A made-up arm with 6 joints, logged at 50 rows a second.
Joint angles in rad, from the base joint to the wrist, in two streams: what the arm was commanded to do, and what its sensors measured. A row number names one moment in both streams.
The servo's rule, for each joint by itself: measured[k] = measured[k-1] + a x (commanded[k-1-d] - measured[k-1]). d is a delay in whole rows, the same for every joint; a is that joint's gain. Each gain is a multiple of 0.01, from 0.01 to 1. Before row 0 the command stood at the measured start. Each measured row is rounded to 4 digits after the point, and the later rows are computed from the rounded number. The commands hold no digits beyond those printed.
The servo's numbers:
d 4
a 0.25 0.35 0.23 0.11 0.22 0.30
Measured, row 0: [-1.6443, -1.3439, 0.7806, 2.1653, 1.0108, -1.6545]
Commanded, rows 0 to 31: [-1.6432, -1.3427, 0.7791, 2.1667, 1.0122, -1.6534]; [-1.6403, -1.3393, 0.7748, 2.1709, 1.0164, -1.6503]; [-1.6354, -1.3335, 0.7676, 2.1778, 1.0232, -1.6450]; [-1.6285, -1.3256, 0.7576, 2.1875, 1.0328, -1.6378]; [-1.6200, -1.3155, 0.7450, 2.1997, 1.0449, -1.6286]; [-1.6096, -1.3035, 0.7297, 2.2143, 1.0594, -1.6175]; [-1.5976, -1.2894, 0.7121, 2.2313, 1.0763, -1.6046]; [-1.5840, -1.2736, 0.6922, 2.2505, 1.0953, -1.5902]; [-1.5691, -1.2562, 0.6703, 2.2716, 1.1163, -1.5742]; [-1.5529, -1.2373, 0.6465, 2.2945, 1.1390, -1.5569]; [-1.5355, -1.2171, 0.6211, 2.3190, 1.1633, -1.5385]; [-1.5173, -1.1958, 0.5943, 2.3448, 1.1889, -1.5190]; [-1.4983, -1.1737, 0.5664, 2.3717, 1.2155, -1.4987]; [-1.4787, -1.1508, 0.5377, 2.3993, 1.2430, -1.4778]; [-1.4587, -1.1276, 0.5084, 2.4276, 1.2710, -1.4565]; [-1.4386, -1.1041, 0.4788, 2.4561, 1.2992, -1.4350]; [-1.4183, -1.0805, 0.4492, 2.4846, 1.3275, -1.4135]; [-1.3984, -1.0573, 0.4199, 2.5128, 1.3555, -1.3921]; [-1.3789, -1.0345, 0.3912, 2.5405, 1.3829, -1.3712]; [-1.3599, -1.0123, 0.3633, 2.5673, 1.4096, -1.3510]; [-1.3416, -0.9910, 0.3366, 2.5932, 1.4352, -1.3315]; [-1.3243, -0.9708, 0.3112, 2.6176, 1.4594, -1.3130]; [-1.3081, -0.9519, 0.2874, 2.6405, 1.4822, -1.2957]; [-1.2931, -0.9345, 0.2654, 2.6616, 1.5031, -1.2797]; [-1.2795, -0.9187, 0.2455, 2.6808, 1.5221, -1.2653]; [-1.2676, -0.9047, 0.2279, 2.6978, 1.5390, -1.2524]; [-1.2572, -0.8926, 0.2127, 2.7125, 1.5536, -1.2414]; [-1.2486, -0.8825, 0.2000, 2.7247, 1.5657, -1.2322]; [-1.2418, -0.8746, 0.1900, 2.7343, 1.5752, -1.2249]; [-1.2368, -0.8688, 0.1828, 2.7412, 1.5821, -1.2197]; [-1.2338, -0.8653, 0.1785, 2.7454, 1.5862, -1.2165]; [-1.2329, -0.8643, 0.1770, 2.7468, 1.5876, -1.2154]
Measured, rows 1 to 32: [-1.6443, -1.3439, 0.7806, 2.1653, 1.0108, -1.6545]; [-1.6443, -1.3439, 0.7806, 2.1653, 1.0108, -1.6545]; [-1.6443, -1.3439, 0.7806, 2.1653, 1.0108, -1.6545]; [-1.6443, -1.3439, 0.7806, 2.1653, 1.0108, -1.6545]; [-1.6440, -1.3435, 0.7803, 2.1655, 1.0111, -1.6542]; [-1.6431, -1.3420, 0.7790, 2.1661, 1.0123, -1.6530]; [-1.6412, -1.3390, 0.7764, 2.1674, 1.0147, -1.6506]; [-1.6380, -1.3343, 0.7721, 2.1696, 1.0187, -1.6468]; [-1.6335, -1.3277, 0.7659, 2.1729, 1.0245, -1.6413]; [-1.6275, -1.3192, 0.7576, 2.1775, 1.0322, -1.6342]; [-1.6200, -1.3088, 0.7471, 2.1834, 1.0419, -1.6253]; [-1.6110, -1.2965, 0.7345, 2.1908, 1.0536, -1.6148]; [-1.6005, -1.2824, 0.7197, 2.1997, 1.0674, -1.6026]; [-1.5886, -1.2666, 0.7029, 2.2101, 1.0832, -1.5889]; [-1.5753, -1.2493, 0.6841, 2.2221, 1.1008, -1.5738]; [-1.5608, -1.2306, 0.6634, 2.2356, 1.1202, -1.5574]; [-1.5452, -1.2107, 0.6411, 2.2506, 1.1412, -1.5398]; [-1.5286, -1.1897, 0.6173, 2.2670, 1.1636, -1.5212]; [-1.5111, -1.1680, 0.5923, 2.2847, 1.1872, -1.5018]; [-1.4930, -1.1456, 0.5662, 2.3036, 1.2118, -1.4818]; [-1.4743, -1.1228, 0.5393, 2.3235, 1.2373, -1.4613]; [-1.4553, -1.0999, 0.5118, 2.3443, 1.2633, -1.4405]; [-1.4362, -1.0770, 0.4841, 2.3659, 1.2896, -1.4197]; [-1.4171, -1.0544, 0.4563, 2.3881, 1.3160, -1.3991]; [-1.3982, -1.0322, 0.4288, 2.4107, 1.3422, -1.3788]; [-1.3797, -1.0107, 0.4018, 2.4335, 1.3680, -1.3591]; [-1.3618, -0.9901, 0.3755, 2.4563, 1.3931, -1.3401]; [-1.3446, -0.9706, 0.3502, 2.4789, 1.4173, -1.3220]; [-1.3283, -0.9524, 0.3261, 2.5011, 1.4404, -1.3050]; [-1.3131, -0.9357, 0.3035, 2.5227, 1.4621, -1.2892]; [-1.2991, -0.9206, 0.2826, 2.5436, 1.4822, -1.2749]; [-1.2865, -0.9073, 0.2636, 2.5635, 1.5006, -1.2621]
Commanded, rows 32 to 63: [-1.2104, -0.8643, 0.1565, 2.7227, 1.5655, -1.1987]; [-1.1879, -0.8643, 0.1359, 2.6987, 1.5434, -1.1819]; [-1.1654, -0.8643, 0.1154, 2.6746, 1.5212, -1.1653]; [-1.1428, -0.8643, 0.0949, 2.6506, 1.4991, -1.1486]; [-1.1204, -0.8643, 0.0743, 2.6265, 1.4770, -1.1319]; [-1.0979, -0.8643, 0.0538, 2.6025, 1.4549, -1.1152]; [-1.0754, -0.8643, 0.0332, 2.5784, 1.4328, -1.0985]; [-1.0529, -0.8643, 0.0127, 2.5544, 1.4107, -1.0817]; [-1.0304, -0.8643, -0.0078, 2.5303, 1.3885, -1.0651]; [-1.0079, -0.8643, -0.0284, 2.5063, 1.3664, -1.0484]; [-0.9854, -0.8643, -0.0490, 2.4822, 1.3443, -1.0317]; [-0.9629, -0.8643, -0.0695, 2.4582, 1.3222, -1.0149]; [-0.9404, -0.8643, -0.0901, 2.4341, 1.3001, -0.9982]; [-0.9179, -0.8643, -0.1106, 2.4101, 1.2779, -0.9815]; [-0.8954, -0.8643, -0.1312, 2.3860, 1.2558, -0.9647]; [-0.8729, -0.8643, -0.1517, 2.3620, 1.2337, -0.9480]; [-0.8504, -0.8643, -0.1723, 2.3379, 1.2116, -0.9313]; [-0.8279, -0.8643, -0.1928, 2.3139, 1.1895, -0.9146]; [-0.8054, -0.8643, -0.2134, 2.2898, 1.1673, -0.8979]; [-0.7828, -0.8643, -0.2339, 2.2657, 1.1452, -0.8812]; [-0.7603, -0.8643, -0.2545, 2.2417, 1.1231, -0.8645]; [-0.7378, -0.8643, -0.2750, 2.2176, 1.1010, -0.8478]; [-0.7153, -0.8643, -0.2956, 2.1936, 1.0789, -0.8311]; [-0.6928, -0.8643, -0.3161, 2.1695, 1.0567, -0.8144]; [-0.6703, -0.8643, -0.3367, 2.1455, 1.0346, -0.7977]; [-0.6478, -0.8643, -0.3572, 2.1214, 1.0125, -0.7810]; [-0.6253, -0.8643, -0.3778, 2.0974, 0.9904, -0.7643]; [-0.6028, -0.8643, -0.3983, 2.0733, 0.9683, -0.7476]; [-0.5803, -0.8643, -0.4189, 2.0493, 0.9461, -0.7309]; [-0.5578, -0.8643, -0.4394, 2.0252, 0.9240, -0.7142]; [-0.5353, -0.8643, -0.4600, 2.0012, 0.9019, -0.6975]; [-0.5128, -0.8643, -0.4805, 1.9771, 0.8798, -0.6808]
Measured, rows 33 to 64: [-1.2753, -0.8959, 0.2467, 2.5823, 1.5170, -1.2509]; [-1.2657, -0.8864, 0.2320, 2.5998, 1.5313, -1.2415]; [-1.2577, -0.8790, 0.2197, 2.6158, 1.5434, -1.2340]; [-1.2515, -0.8739, 0.2099, 2.6302, 1.5531, -1.2284]; [-1.2412, -0.8705, 0.1976, 2.6404, 1.5558, -1.2195]; [-1.2279, -0.8683, 0.1834, 2.6468, 1.5531, -1.2082]; [-1.2123, -0.8669, 0.1678, 2.6499, 1.5461, -1.1953]; [-1.1949, -0.8660, 0.1510, 2.6500, 1.5358, -1.1813]; [-1.1763, -0.8654, 0.1334, 2.6474, 1.5229, -1.1665]; [-1.1567, -0.8650, 0.1151, 2.6425, 1.5079, -1.1511]; [-1.1364, -0.8648, 0.0963, 2.6354, 1.4914, -1.1353]; [-1.1155, -0.8646, 0.0771, 2.6265, 1.4736, -1.1192]; [-1.0942, -0.8645, 0.0576, 2.6159, 1.4549, -1.1030]; [-1.0726, -0.8644, 0.0378, 2.6038, 1.4354, -1.0866]; [-1.0508, -0.8644, 0.0178, 2.5904, 1.4154, -1.0701]; [-1.0288, -0.8644, -0.0023, 2.5759, 1.3949, -1.0535]; [-1.0067, -0.8644, -0.0225, 2.5603, 1.3740, -1.0369]; [-0.9845, -0.8644, -0.0428, 2.5438, 1.3529, -1.0203]; [-0.9622, -0.8644, -0.0631, 2.5264, 1.3315, -1.0036]; [-0.9399, -0.8644, -0.0835, 2.5083, 1.3100, -0.9869]; [-0.9175, -0.8644, -0.1039, 2.4896, 1.2884, -0.9702]; [-0.8951, -0.8644, -0.1243, 2.4703, 1.2666, -0.9535]; [-0.8727, -0.8644, -0.1448, 2.4504, 1.2448, -0.9368]; [-0.8502, -0.8644, -0.1653, 2.4301, 1.2229, -0.9201]; [-0.8277, -0.8644, -0.1858, 2.4094, 1.2009, -0.9034]; [-0.8052, -0.8644, -0.2063, 2.3883, 1.1789, -0.8867]; [-0.7827, -0.8644, -0.2268, 2.3669, 1.1569, -0.8700]; [-0.7602, -0.8644, -0.2473, 2.3452, 1.1349, -0.8533]; [-0.7377, -0.8644, -0.2679, 2.3232, 1.1128, -0.8366]; [-0.7152, -0.8644, -0.2884, 2.3010, 1.0907, -0.8199]; [-0.6927, -0.8644, -0.3090, 2.2786, 1.0686, -0.8032]; [-0.6702, -0.8644, -0.3295, 2.2560, 1.0465, -0.7865]
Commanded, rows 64 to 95: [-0.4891, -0.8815, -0.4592, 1.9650, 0.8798, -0.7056]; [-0.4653, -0.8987, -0.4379, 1.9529, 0.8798, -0.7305]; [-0.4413, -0.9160, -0.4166, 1.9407, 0.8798, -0.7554]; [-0.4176, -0.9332, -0.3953, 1.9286, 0.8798, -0.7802]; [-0.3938, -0.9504, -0.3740, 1.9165, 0.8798, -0.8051]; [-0.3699, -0.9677, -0.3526, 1.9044, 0.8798, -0.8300]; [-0.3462, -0.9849, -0.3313, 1.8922, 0.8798, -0.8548]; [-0.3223, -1.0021, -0.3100, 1.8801, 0.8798, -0.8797]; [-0.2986, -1.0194, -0.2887, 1.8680, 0.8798, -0.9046]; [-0.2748, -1.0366, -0.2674, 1.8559, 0.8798, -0.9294]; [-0.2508, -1.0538, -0.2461, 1.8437, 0.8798, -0.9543]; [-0.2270, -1.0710, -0.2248, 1.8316, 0.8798, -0.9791]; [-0.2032, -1.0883, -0.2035, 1.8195, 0.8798, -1.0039]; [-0.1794, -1.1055, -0.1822, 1.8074, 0.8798, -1.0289]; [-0.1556, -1.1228, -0.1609, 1.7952, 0.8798, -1.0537]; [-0.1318, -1.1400, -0.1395, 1.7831, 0.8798, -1.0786]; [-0.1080, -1.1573, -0.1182, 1.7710, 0.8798, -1.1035]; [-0.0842, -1.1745, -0.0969, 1.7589, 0.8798, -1.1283]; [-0.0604, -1.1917, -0.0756, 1.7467, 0.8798, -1.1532]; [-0.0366, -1.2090, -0.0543, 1.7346, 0.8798, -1.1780]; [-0.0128, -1.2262, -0.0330, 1.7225, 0.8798, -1.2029]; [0.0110, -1.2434, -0.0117, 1.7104, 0.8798, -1.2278]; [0.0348, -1.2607, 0.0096, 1.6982, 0.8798, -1.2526]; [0.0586, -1.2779, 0.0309, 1.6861, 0.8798, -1.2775]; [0.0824, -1.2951, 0.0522, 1.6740, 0.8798, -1.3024]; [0.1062, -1.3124, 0.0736, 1.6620, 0.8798, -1.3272]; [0.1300, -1.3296, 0.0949, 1.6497, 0.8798, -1.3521]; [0.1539, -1.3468, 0.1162, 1.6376, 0.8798, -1.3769]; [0.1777, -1.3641, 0.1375, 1.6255, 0.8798, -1.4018]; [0.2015, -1.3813, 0.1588, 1.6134, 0.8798, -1.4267]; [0.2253, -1.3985, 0.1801, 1.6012, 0.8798, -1.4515]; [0.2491, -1.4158, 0.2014, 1.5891, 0.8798, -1.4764]
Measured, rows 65 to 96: [-0.6477, -0.8644, -0.3501, 2.2333, 1.0244, -0.7698]; [-0.6252, -0.8644, -0.3706, 2.2104, 1.0023, -0.7531]; [-0.6027, -0.8644, -0.3912, 2.1874, 0.9802, -0.7364]; [-0.5802, -0.8644, -0.4117, 2.1643, 0.9581, -0.7197]; [-0.5574, -0.8704, -0.4226, 2.1424, 0.9409, -0.7155]; [-0.5344, -0.8803, -0.4261, 2.1216, 0.9275, -0.7200]; [-0.5111, -0.8928, -0.4239, 2.1017, 0.9170, -0.7306]; [-0.4877, -0.9069, -0.4173, 2.0827, 0.9088, -0.7455]; [-0.4642, -0.9221, -0.4073, 2.0644, 0.9024, -0.7634]; [-0.4406, -0.9381, -0.3947, 2.0468, 0.8974, -0.7834]; [-0.4170, -0.9545, -0.3801, 2.0298, 0.8935, -0.8048]; [-0.3933, -0.9712, -0.3640, 2.0133, 0.8905, -0.8273]; [-0.3696, -0.9881, -0.3467, 1.9973, 0.8881, -0.8505]; [-0.3459, -1.0051, -0.3285, 1.9817, 0.8863, -0.8742]; [-0.3221, -1.0221, -0.3095, 1.9665, 0.8849, -0.8982]; [-0.2983, -1.0392, -0.2900, 1.9517, 0.8838, -0.9225]; [-0.2745, -1.0564, -0.2701, 1.9372, 0.8829, -0.9469]; [-0.2507, -1.0736, -0.2499, 1.9229, 0.8822, -0.9715]; [-0.2269, -1.0908, -0.2294, 1.9089, 0.8817, -0.9962]; [-0.2031, -1.1080, -0.2087, 1.8951, 0.8813, -1.0209]; [-0.1793, -1.1253, -0.1879, 1.8814, 0.8810, -1.0457]; [-0.1555, -1.1425, -0.1670, 1.8679, 0.8807, -1.0705]; [-0.1317, -1.1597, -0.1460, 1.8546, 0.8805, -1.0953]; [-0.1079, -1.1770, -0.1249, 1.8414, 0.8803, -1.1201]; [-0.0841, -1.1942, -0.1038, 1.8283, 0.8802, -1.1449]; [-0.0603, -1.2114, -0.0826, 1.8153, 0.8801, -1.1698]; [-0.0365, -1.2287, -0.0614, 1.8024, 0.8800, -1.1946]; [-0.0127, -1.2459, -0.0402, 1.7896, 0.8800, -1.2195]; [0.0111, -1.2631, -0.0189, 1.7769, 0.8800, -1.2444]; [0.0349, -1.2804, 0.0024, 1.7643, 0.8800, -1.2692]; [0.0587, -1.2976, 0.0237, 1.7517, 0.8800, -1.2941]; [0.0825, -1.3148, 0.0450, 1.7391, 0.8800, -1.3189]
